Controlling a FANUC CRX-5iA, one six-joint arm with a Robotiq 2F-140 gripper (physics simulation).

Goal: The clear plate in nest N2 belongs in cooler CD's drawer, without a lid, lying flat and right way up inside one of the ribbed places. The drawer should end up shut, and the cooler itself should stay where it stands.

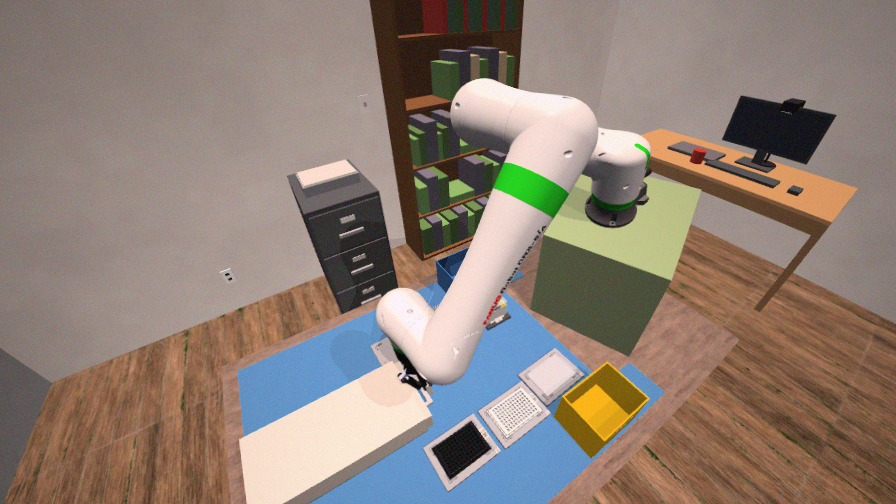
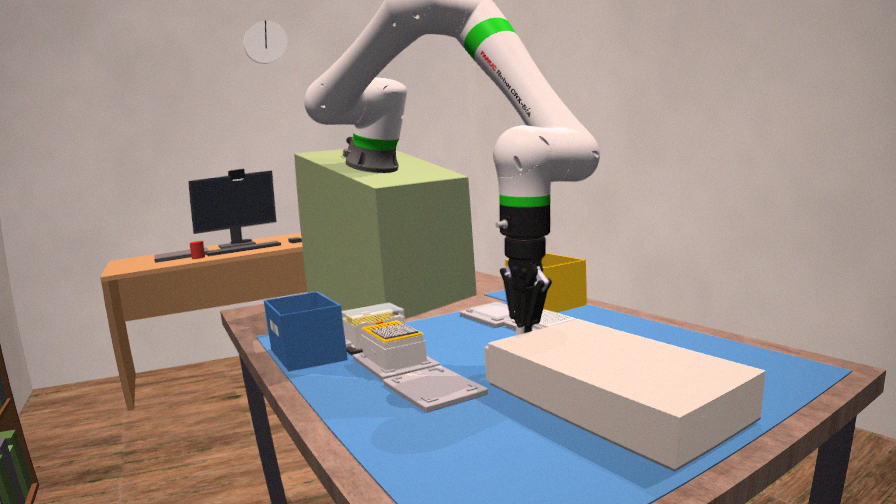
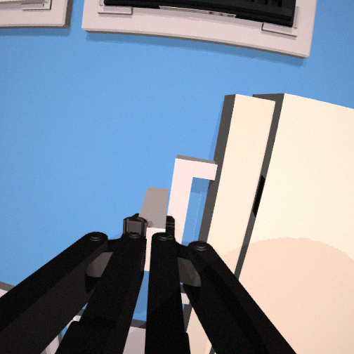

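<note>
The cooler (image 1: 332,432) (image 2: 626,363) (image 3: 310,175) is a long cream box. I cannot read a CD label. Its drawer front (image 3: 242,175) stands nearly against the body, with a narrow dark gap between them. The drawer's inside and any plate in it are hidden. The pale drawer handle (image 3: 180,200) sticks out from the front. My gripper (image 1: 422,388) (image 2: 525,328) (image 3: 156,204) is shut and empty, pointing down, with its tips at the outer side of the handle. No clear plate can be made out, and I cannot tell which nest is N2.
A black plate (image 1: 463,448), a white well plate (image 1: 515,411) and a pale flat-topped piece (image 1: 552,374) lie in nests beside the yellow bin (image 1: 601,407). An empty nest (image 2: 432,386), a tip rack (image 2: 393,347) and a blue bin (image 2: 305,332) stand on the cooler's other side.
</note>
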